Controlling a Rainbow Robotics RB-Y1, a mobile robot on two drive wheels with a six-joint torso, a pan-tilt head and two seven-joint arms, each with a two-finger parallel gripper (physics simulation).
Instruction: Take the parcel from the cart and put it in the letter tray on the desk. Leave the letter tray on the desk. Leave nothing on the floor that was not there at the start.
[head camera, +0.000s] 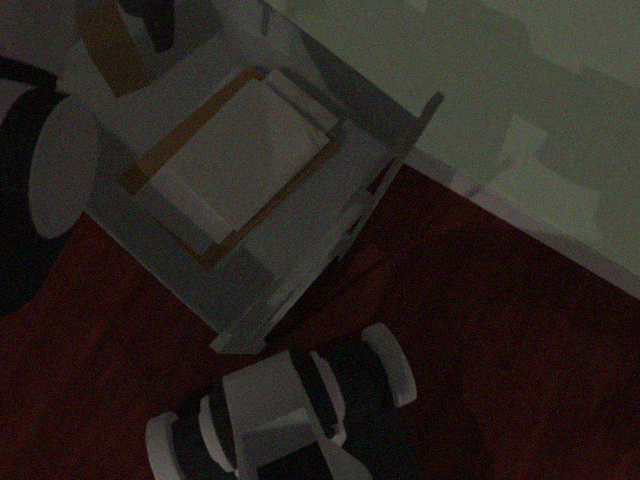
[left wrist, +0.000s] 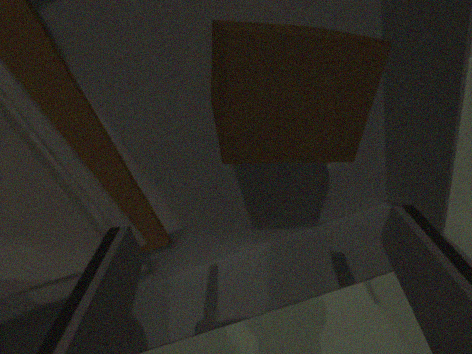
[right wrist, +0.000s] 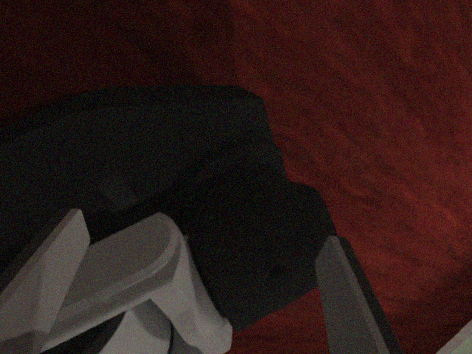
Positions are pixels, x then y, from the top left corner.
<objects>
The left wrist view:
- my left gripper: 259, 232
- brown parcel: 280, 93
</objects>
